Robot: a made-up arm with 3 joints.
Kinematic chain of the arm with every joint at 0, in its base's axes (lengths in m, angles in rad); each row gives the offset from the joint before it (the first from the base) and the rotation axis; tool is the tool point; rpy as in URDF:
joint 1: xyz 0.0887 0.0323 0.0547 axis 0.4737 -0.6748 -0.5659
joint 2: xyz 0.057 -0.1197 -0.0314 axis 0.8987 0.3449 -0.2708
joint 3: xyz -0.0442 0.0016 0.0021 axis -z
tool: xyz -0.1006 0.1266 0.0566 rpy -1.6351 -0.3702 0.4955
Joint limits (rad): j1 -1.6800..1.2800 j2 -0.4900..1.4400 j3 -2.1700..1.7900
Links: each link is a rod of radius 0.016 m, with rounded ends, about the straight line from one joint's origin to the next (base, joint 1, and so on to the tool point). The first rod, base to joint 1, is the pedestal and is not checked.
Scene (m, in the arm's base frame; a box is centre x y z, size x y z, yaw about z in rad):
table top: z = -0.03
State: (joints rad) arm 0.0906 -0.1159 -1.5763
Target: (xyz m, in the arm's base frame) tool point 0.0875 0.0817 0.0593
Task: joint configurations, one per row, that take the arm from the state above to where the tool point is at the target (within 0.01 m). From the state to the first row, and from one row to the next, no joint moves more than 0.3 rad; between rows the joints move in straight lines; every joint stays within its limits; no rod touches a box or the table.
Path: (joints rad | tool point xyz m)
1: 0.0186 -0.1093 -1.2956 | -0.0503 -0.1470 0.0774
2: -0.0534 -0.1026 -1.0148 | -0.0555 -0.1088 0.0851
3: -0.1254 -0.0960 -0.7341 | -0.0514 -0.0685 0.0908
4: -0.1975 -0.0894 -0.4534 | -0.0380 -0.0287 0.0931
5: -0.2695 -0.0828 -0.1726 | -0.0160 0.0084 0.0911
6: -0.3415 -0.0761 0.1081 | 0.0134 0.0404 0.0846
7: -0.4135 -0.0695 0.3889 | 0.0485 0.0654 0.0737
8: -0.4855 -0.0629 0.6696 | 0.0875 0.0817 0.0593

